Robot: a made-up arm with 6 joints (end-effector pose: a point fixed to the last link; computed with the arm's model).
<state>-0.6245 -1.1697 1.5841 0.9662 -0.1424 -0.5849</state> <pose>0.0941 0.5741 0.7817 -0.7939 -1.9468 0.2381</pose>
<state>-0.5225 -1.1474 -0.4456 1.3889 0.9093 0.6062</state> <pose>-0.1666 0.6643 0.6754 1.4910 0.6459 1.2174</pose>
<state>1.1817 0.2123 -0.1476 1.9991 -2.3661 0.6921</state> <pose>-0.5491 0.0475 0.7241 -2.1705 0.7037 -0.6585</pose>
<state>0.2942 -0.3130 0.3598 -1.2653 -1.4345 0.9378</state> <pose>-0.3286 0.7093 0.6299 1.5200 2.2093 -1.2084</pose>
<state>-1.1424 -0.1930 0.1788 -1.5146 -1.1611 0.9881</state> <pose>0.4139 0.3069 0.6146 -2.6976 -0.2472 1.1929</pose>
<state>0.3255 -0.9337 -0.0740 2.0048 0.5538 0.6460</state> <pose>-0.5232 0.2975 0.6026 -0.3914 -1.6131 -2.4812</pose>
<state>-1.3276 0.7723 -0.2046 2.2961 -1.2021 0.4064</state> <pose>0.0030 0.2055 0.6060 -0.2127 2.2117 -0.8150</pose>
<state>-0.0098 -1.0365 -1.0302 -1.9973 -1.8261 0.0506</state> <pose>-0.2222 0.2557 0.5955 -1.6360 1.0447 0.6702</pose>
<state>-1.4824 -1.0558 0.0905 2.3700 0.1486 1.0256</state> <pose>0.0635 0.3279 0.5535 0.7200 0.8898 1.5269</pose>
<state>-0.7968 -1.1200 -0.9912 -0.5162 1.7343 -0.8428</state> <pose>0.1381 0.5218 0.5656 1.0162 -0.4547 0.0428</pose>
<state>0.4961 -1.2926 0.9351 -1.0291 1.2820 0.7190</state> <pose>-0.5061 0.3055 0.4729 -0.8796 1.1534 0.5661</pose>
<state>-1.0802 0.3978 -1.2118 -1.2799 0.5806 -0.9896</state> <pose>0.1969 0.3093 0.6836 0.7977 -2.1760 0.6189</pose>
